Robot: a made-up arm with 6 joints.
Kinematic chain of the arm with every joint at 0, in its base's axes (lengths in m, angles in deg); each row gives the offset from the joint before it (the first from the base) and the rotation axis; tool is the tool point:
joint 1: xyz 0 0 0.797 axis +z
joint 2: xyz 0.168 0 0 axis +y
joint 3: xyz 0 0 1.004 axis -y
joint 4: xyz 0 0 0.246 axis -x
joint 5: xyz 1.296 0 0 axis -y
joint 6: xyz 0.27 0 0 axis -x
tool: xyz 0 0 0
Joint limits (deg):
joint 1: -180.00..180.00
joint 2: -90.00..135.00
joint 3: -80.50..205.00
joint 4: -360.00..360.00
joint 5: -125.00..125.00
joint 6: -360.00..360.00
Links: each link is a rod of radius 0.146 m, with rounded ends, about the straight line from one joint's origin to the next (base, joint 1, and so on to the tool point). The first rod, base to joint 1, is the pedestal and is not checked.
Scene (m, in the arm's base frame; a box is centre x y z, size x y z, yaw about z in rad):
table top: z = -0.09
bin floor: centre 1.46 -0.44 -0.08 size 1 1.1 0.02 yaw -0.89
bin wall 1: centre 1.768 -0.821 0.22 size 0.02 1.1 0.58 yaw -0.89
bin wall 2: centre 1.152 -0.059 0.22 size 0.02 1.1 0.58 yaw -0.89
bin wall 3: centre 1.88 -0.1 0.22 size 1 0.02 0.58 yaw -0.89
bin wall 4: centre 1.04 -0.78 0.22 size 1 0.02 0.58 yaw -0.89
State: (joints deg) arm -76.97 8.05 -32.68 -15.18 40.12 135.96
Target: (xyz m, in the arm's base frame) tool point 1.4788 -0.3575 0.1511
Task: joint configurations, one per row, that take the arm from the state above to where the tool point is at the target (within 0.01 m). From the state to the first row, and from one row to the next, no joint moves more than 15 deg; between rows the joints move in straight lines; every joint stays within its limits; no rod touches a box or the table.
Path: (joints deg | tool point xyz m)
1: -64.10 7.91 -35.41 -13.94 39.79 135.96 | 0.6981 -1.5329 1.0609
2: -51.22 7.76 -38.14 -12.69 39.46 135.96 | 1.0024 -1.3079 0.9991
3: -38.35 7.62 -40.87 -11.45 39.13 135.96 | 1.2402 -1.0243 0.9385
4: -25.48 7.48 -43.60 -10.20 38.81 135.96 | 1.4008 -0.7008 0.8796
5: -12.61 7.33 -46.33 -8.96 38.48 135.96 | 1.4788 -0.3576 0.8227
6: -12.64 18.50 -43.40 -8.85 37.31 135.96 | 1.5145 -0.3655 0.6085
7: -12.68 29.66 -40.47 -8.74 36.15 135.96 | 1.5155 -0.3658 0.3827
8: -12.72 40.83 -37.54 -8.62 34.99 135.96 | 1.4787 -0.3576 0.1511

